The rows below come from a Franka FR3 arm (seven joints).
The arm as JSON. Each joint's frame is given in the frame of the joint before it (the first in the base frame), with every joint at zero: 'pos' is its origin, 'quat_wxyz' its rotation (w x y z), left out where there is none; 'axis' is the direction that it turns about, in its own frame. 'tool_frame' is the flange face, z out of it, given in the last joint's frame.
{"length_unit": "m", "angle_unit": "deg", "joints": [
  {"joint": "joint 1", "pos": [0.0, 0.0, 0.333], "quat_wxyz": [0.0, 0.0, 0.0, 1.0], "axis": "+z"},
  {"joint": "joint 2", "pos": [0.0, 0.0, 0.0], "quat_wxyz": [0.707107, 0.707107, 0.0, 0.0], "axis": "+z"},
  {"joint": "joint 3", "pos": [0.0, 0.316, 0.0], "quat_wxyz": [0.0, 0.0, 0.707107, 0.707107], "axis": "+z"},
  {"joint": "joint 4", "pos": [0.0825, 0.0, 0.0], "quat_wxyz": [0.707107, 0.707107, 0.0, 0.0], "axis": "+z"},
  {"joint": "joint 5", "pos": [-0.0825, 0.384, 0.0], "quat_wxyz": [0.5, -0.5, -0.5, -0.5], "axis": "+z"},
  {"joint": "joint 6", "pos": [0.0, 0.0, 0.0], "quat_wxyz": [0.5, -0.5, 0.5, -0.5], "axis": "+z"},
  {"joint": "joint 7", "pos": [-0.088, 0.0, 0.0], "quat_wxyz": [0.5, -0.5, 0.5, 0.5], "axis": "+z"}
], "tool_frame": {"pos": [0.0, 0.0, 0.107], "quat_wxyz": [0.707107, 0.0, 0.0, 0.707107]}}
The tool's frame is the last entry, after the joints.
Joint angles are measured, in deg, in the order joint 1, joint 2, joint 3, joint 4, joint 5, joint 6, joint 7. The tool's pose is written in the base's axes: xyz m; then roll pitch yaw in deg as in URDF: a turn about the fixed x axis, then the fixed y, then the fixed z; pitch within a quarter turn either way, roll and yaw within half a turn. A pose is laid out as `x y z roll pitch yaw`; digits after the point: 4 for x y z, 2 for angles.
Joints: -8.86 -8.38 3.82 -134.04 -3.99 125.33 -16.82
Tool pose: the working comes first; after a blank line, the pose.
Where each joint sits with the arm in this pose, in the base's axes (m; each line is computed from the numbers above, not from the rounded line before):
joint 1: 0.0000 0.0000 0.3330
joint 2: 0.0000 0.0000 0.3330
joint 3: -0.0455 0.0071 0.6456
joint 4: 0.0358 0.0000 0.6576
joint 5: 0.3943 -0.0334 0.5007
joint 6: 0.3943 -0.0334 0.5007
joint 7: 0.4822 -0.0377 0.5000
the tool: 0.4810 -0.0447 0.3933

0.4810 -0.0447 0.3933 176.49 1.52 14.01
